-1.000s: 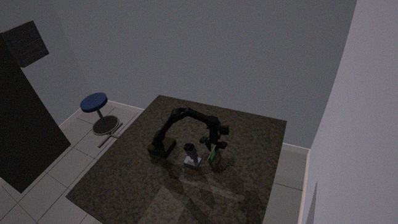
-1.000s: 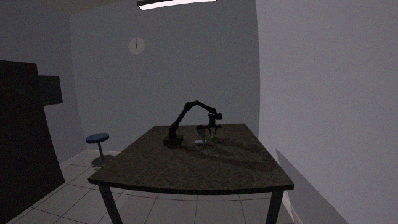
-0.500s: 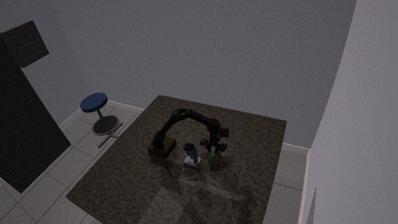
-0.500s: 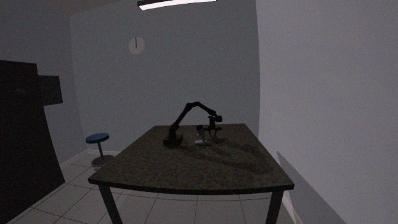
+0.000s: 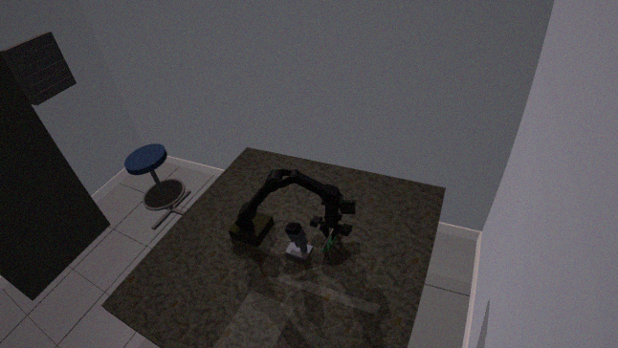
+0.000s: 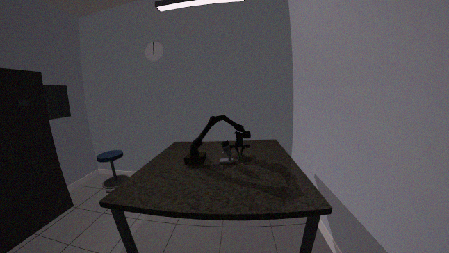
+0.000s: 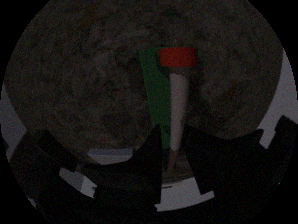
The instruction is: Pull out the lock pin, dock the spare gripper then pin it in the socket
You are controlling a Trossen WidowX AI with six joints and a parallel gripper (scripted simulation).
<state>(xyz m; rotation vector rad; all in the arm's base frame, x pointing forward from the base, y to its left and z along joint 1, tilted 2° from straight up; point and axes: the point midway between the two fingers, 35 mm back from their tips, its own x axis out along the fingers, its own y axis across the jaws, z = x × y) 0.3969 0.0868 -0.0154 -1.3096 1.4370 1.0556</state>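
My gripper tip is now 10 mm to the right of the green bracket and 10 mm below it. Round my gripper tip: grey mount 110 mm behind, 90 mm to the right, 40 mm above; then spare gripper 120 mm behind, 90 mm to the right, 110 mm above.
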